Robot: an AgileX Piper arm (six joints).
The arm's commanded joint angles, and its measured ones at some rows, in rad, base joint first. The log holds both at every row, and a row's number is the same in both.
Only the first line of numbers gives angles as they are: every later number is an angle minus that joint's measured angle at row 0.
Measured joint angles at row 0:
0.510 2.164 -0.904 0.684 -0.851 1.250
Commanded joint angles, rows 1 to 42:
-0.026 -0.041 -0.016 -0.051 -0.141 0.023
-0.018 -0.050 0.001 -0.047 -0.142 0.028
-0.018 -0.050 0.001 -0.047 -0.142 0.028
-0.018 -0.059 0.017 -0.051 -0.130 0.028
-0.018 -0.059 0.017 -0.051 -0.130 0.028
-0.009 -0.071 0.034 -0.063 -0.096 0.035
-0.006 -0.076 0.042 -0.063 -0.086 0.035
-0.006 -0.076 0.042 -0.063 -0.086 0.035
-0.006 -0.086 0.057 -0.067 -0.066 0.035
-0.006 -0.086 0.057 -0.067 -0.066 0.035
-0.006 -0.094 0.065 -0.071 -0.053 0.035
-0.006 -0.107 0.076 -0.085 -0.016 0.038
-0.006 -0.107 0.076 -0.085 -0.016 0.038
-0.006 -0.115 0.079 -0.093 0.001 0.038
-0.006 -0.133 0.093 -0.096 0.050 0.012
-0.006 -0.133 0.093 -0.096 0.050 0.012
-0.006 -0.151 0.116 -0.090 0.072 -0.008
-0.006 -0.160 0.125 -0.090 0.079 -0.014
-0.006 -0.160 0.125 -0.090 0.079 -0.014
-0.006 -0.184 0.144 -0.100 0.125 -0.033
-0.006 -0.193 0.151 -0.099 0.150 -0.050
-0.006 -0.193 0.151 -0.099 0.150 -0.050
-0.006 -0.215 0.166 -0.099 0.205 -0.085
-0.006 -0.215 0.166 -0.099 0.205 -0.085
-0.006 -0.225 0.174 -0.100 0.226 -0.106
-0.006 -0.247 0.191 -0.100 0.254 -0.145
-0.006 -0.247 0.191 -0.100 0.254 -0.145
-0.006 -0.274 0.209 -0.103 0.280 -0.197
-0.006 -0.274 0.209 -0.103 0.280 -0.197
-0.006 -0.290 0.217 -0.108 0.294 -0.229
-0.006 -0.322 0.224 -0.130 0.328 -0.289
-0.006 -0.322 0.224 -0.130 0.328 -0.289
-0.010 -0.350 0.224 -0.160 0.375 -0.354
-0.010 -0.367 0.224 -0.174 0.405 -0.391
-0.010 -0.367 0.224 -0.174 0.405 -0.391
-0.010 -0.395 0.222 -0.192 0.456 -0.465
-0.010 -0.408 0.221 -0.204 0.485 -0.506
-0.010 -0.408 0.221 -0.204 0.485 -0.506
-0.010 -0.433 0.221 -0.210 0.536 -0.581
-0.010 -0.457 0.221 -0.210 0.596 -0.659
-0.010 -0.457 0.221 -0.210 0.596 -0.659
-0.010 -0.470 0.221 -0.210 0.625 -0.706
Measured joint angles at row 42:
-0.004 -0.430 0.223 -0.194 0.540 -0.572
